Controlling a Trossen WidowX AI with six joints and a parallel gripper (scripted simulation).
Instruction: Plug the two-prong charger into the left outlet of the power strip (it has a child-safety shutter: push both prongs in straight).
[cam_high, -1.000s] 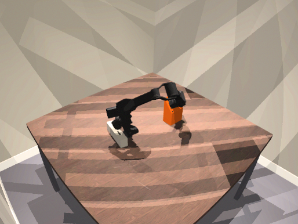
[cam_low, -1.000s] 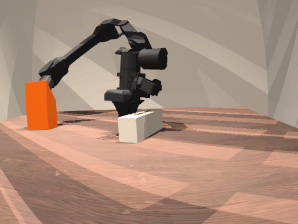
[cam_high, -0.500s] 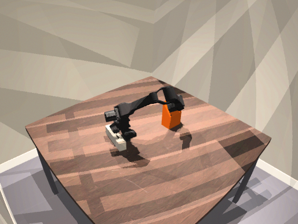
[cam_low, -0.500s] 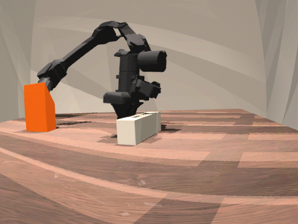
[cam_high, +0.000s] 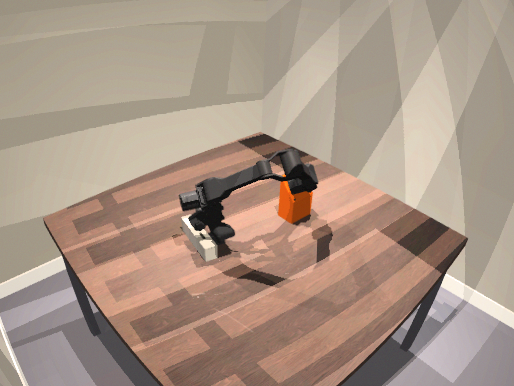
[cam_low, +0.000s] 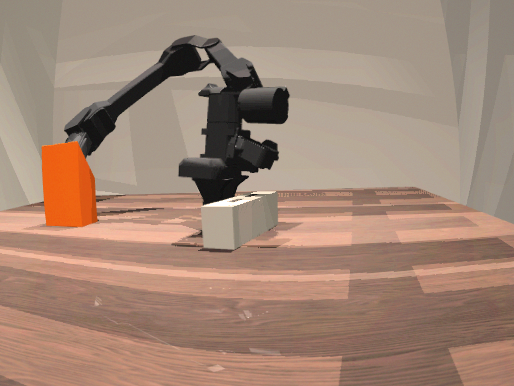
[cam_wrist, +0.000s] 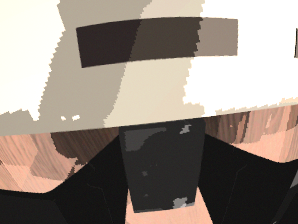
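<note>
Now: gripper tip 20 mm short of the charger and 10 mm below it.
</note>
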